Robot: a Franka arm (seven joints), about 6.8 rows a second.
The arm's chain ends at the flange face. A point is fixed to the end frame.
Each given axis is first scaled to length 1.
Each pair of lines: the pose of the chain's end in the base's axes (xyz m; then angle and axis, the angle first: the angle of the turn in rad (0 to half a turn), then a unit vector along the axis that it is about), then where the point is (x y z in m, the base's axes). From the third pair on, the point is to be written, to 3 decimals.
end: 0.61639, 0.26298, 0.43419, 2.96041, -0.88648, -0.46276, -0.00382
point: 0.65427 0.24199 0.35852
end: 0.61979, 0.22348, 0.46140, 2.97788, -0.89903, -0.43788, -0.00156
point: 0.65638 0.19896 0.38616
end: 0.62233, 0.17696, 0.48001, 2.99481, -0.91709, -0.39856, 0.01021
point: 0.655 0.147 0.405
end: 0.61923, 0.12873, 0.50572, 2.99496, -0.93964, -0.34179, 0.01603
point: 0.647 0.095 0.430
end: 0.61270, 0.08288, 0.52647, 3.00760, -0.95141, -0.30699, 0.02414
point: 0.637 0.046 0.451
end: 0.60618, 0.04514, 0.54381, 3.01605, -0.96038, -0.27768, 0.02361
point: 0.628 0.006 0.469
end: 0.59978, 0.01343, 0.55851, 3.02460, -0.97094, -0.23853, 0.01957
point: 0.618 -0.028 0.484
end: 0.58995, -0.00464, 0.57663, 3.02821, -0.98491, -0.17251, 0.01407
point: 0.603 -0.049 0.503
